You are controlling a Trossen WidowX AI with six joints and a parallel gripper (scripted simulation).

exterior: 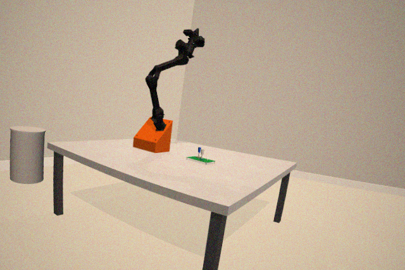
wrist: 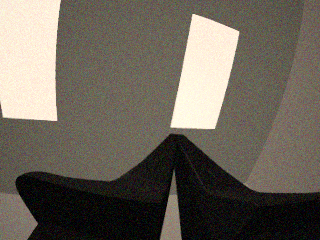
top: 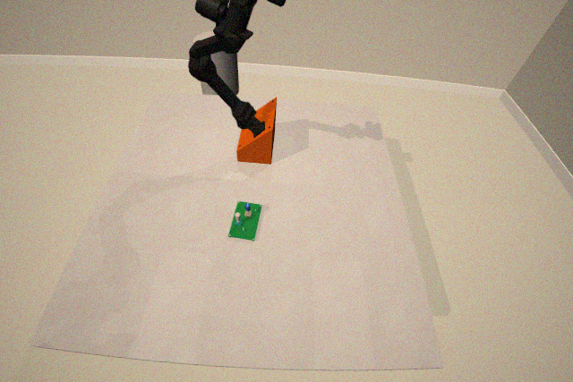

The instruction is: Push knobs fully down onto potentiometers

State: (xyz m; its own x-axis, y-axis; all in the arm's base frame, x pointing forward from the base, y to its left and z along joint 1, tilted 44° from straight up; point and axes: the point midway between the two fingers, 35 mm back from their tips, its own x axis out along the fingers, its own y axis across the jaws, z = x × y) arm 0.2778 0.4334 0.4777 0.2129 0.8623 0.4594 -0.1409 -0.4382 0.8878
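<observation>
The blue knob lies 800 mm below my gripper tip, 140 mm ahead of it and 50 mm to the right of it. The rest, counted from my gripper tip: white round knob: 800 mm below, 180 mm ahead, 80 mm to the right.
</observation>
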